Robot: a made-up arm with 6 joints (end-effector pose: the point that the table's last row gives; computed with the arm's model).
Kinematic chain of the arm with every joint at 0, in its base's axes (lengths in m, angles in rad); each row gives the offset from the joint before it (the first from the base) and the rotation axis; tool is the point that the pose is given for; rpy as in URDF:
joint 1: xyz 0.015 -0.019 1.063 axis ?
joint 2: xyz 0.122 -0.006 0 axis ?
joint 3: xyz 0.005 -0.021 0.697 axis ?
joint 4: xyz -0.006 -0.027 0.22 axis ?
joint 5: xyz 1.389 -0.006 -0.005 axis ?
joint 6: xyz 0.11 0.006 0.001 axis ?
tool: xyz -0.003 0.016 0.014 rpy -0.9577 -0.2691 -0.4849
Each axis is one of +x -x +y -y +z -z.
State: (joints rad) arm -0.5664 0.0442 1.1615 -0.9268 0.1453 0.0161
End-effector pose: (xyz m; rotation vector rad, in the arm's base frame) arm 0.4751 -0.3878 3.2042 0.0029 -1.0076 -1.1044
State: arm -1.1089 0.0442 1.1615 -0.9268 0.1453 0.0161
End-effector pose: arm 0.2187 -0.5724 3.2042 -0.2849 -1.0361 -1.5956
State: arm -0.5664 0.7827 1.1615 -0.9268 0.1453 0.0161
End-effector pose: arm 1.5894 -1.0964 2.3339 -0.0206 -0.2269 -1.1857
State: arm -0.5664 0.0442 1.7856 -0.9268 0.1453 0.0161
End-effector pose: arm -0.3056 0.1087 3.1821 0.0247 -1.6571 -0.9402
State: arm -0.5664 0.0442 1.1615 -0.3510 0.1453 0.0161
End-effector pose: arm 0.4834 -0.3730 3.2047 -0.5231 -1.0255 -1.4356
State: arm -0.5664 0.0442 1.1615 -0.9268 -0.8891 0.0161
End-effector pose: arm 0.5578 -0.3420 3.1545 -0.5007 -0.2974 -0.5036
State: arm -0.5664 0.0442 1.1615 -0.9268 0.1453 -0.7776
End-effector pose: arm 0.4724 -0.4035 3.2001 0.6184 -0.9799 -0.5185
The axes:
joint 1: +z
joint 2: +y
joint 3: -y
joint 4: -x
joint 5: -y
joint 6: -x

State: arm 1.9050 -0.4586 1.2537 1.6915 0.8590 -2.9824
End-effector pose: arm 0.2008 -0.6058 3.1039 1.0061 -1.0851 1.9406
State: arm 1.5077 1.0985 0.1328 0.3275 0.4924 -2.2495
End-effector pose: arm 0.1868 1.7830 0.3182 -0.0830 1.3272 0.8825
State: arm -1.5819 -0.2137 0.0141 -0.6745 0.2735 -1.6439
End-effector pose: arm -0.0905 -1.3859 2.3148 1.0810 -1.0127 -1.4178
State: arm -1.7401 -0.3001 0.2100 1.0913 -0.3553 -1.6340
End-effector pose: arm -0.2562 -1.1011 2.6500 -0.3326 0.1909 -2.6243
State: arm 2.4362 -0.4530 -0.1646 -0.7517 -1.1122 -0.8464
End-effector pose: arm -0.8798 0.7321 2.2516 -1.2116 0.6752 2.2987
